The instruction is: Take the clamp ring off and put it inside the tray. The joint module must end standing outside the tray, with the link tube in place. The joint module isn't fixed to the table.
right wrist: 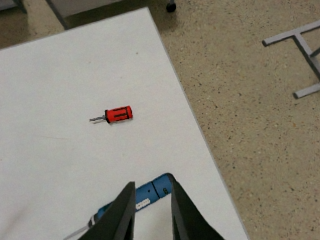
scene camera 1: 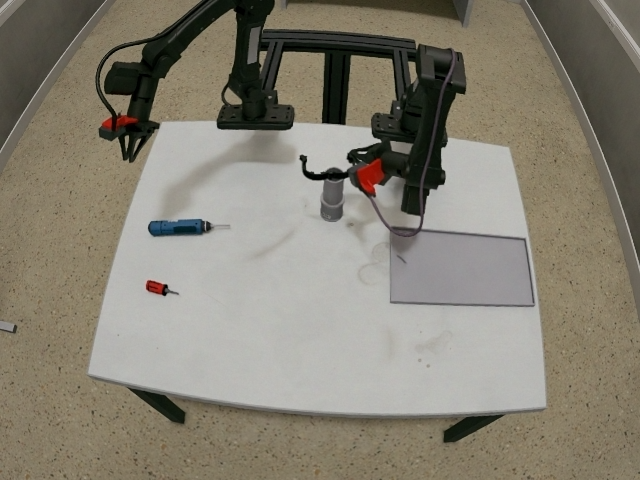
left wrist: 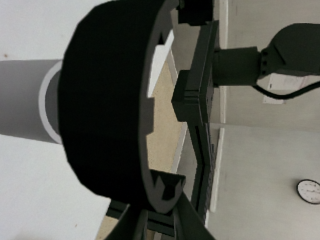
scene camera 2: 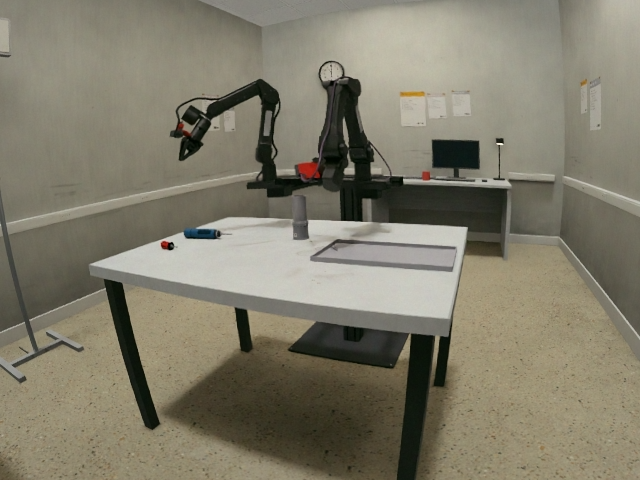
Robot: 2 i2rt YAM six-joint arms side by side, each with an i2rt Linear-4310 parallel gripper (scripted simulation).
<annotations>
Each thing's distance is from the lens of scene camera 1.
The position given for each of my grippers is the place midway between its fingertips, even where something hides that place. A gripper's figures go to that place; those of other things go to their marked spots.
my left gripper (scene camera 1: 350, 153): 1.20 m
my right gripper (scene camera 1: 128, 161): 1.12 m
grey tray (scene camera 1: 443, 266): 1.30 m
blue electric screwdriver (scene camera 1: 184, 226): 1.32 m
</annotations>
